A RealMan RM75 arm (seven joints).
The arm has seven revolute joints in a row. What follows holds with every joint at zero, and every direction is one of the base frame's.
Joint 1 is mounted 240.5 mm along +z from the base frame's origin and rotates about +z.
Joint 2 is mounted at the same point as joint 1 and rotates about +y.
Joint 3 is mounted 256 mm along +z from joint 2 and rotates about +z.
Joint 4 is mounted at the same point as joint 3 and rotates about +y.
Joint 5 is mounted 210 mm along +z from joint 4 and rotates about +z.
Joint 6 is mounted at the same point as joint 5 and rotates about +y.
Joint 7 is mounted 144 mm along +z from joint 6 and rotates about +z.
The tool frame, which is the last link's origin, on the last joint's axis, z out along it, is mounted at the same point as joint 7; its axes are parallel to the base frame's.
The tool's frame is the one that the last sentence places.
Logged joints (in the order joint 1, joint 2, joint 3, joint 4, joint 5, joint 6, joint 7), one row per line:
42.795 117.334 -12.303 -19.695 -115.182 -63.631 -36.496
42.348 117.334 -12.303 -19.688 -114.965 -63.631 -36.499
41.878 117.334 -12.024 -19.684 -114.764 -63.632 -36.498
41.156 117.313 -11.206 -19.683 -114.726 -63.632 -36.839
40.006 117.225 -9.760 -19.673 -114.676 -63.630 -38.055
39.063 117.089 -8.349 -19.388 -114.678 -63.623 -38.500
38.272 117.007 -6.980 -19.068 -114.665 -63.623 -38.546
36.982 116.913 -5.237 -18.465 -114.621 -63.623 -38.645
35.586 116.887 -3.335 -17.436 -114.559 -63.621 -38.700
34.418 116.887 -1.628 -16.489 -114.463 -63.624 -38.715
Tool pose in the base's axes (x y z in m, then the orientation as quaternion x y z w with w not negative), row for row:
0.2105 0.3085 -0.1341 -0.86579 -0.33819 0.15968 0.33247
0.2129 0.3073 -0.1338 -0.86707 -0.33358 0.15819 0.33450
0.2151 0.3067 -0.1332 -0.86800 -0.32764 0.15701 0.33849
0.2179 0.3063 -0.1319 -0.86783 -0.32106 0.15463 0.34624
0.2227 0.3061 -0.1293 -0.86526 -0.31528 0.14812 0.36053
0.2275 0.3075 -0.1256 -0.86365 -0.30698 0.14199 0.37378
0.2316 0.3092 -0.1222 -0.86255 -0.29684 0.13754 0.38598
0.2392 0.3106 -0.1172 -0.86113 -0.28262 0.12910 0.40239
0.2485 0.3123 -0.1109 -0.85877 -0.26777 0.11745 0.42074
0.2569 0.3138 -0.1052 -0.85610 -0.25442 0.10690 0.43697
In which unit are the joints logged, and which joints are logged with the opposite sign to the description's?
The joints are logged in degrees. Opposite sign: joint 4.
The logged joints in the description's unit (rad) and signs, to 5 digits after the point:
0.74691 2.04786 -0.21473 0.34374 -2.01031 -1.11057 -0.63698
0.73911 2.04786 -0.21473 0.34362 -2.00652 -1.11057 -0.63703
0.73091 2.04786 -0.20986 0.34355 -2.00301 -1.11059 -0.63701
0.71831 2.04750 -0.19558 0.34353 -2.00235 -1.11059 -0.64296
0.69824 2.04596 -0.17034 0.34336 -2.00147 -1.11055 -0.66419
0.68178 2.04359 -0.14572 0.33838 -2.00151 -1.11043 -0.67195
0.66797 2.04216 -0.12182 0.33280 -2.00128 -1.11043 -0.67275
0.64546 2.04052 -0.09140 0.32228 -2.00051 -1.11043 -0.67448
0.62109 2.04006 -0.05821 0.30432 -1.99943 -1.11040 -0.67544
0.60071 2.04006 -0.02841 0.28779 -1.99776 -1.11045 -0.67570

